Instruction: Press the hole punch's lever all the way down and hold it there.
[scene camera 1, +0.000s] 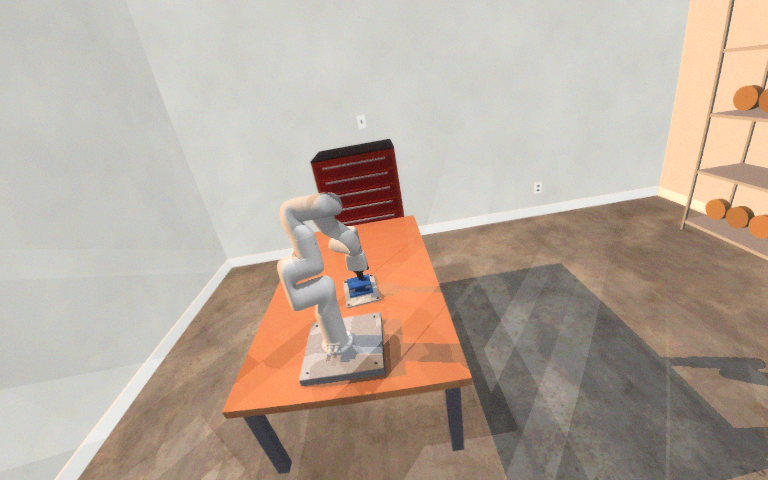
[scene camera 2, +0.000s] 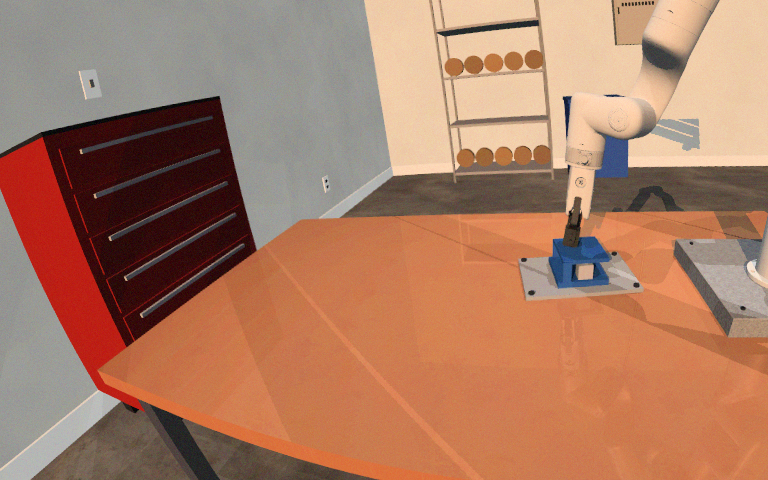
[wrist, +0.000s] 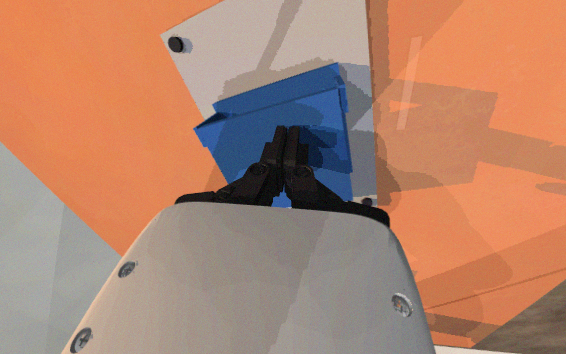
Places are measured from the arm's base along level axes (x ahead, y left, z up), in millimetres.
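Where they show: gripper, fingertip midpoint: (scene camera 1: 360, 278) (scene camera 2: 569, 245) (wrist: 288, 142); arm's base at its link origin: (scene camera 1: 337, 342).
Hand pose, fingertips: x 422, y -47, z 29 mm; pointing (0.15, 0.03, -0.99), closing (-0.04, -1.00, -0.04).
Note:
Things, the pixels of their top centre, and the offset from my fingertips. "*": a spot on its surface instead. Level surfaces: height alone.
- blue hole punch at its top centre: (wrist: 277, 161) (scene camera 2: 578, 248) (scene camera 1: 358, 280) 18 mm back, 11 mm left, 1 mm down
- light grey plate at its top centre: (wrist: 286, 136) (scene camera 2: 577, 270) (scene camera 1: 360, 289) 18 mm back, 11 mm left, 53 mm down
- pale block at a spot on its surface: (scene camera 2: 584, 271) * 33 mm back, 61 mm left, 27 mm down
- orange table at its surface level: 65 mm down
The blue hole punch (scene camera 1: 360, 287) (scene camera 2: 560, 273) sits on a light grey plate (scene camera 1: 351, 303) (scene camera 2: 535, 286) (wrist: 220, 60) on the table. Its flat blue lever (scene camera 2: 591, 249) (wrist: 320, 110) looks about level in the scene camera 2 view, above a pale block (scene camera 2: 584, 271); an open gap shows between the lever and the blue base. My gripper (scene camera 1: 359, 277) (scene camera 2: 570, 245) (wrist: 288, 142) is shut and empty, pointing down. Its black fingertips are at the lever's top face and appear to touch it. The exact contact is too small to tell.
The orange table (scene camera 1: 396, 249) (scene camera 2: 396, 339) also carries the arm's thick grey base slab (scene camera 1: 368, 362) (scene camera 2: 713, 283). A red drawer cabinet (scene camera 1: 359, 183) (scene camera 2: 164, 215) stands beyond the table's far end. A shelf rack (scene camera 1: 702, 141) (scene camera 2: 445, 101) stands away from the table.

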